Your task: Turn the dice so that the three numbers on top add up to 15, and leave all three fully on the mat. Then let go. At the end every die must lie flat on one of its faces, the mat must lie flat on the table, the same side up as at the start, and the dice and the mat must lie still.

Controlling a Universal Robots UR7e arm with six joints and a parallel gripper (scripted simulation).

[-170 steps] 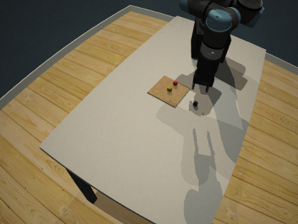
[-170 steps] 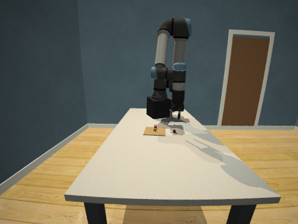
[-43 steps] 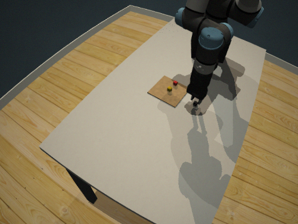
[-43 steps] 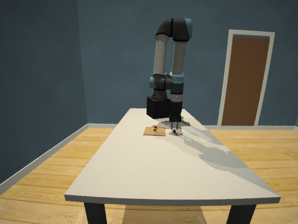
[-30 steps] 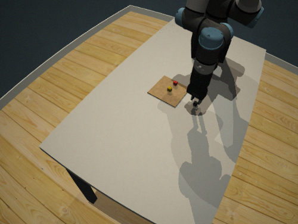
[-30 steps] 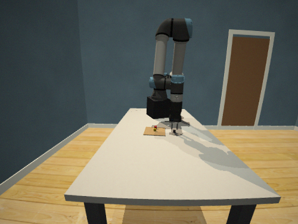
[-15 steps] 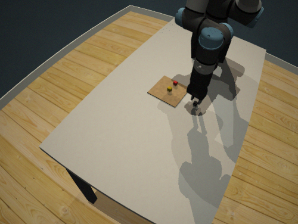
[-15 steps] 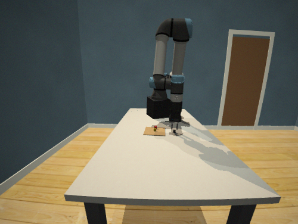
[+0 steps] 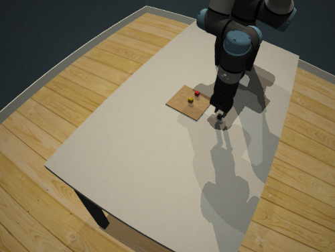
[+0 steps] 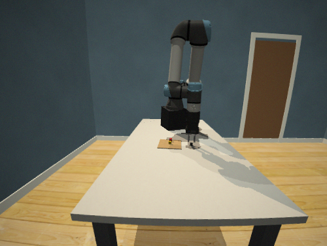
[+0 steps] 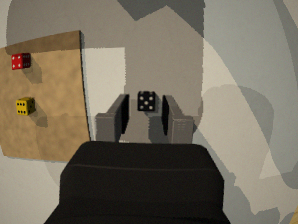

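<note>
Right now my hand is 30 mm above the black die. The rest, counted from my hand: yellow die: 130 mm to the right, 30 mm below, 10 mm behind; then red die: 130 mm to the right, 60 mm behind, 30 mm below; then brown mat: 130 mm to the right, 40 mm below, 10 mm behind.
</note>
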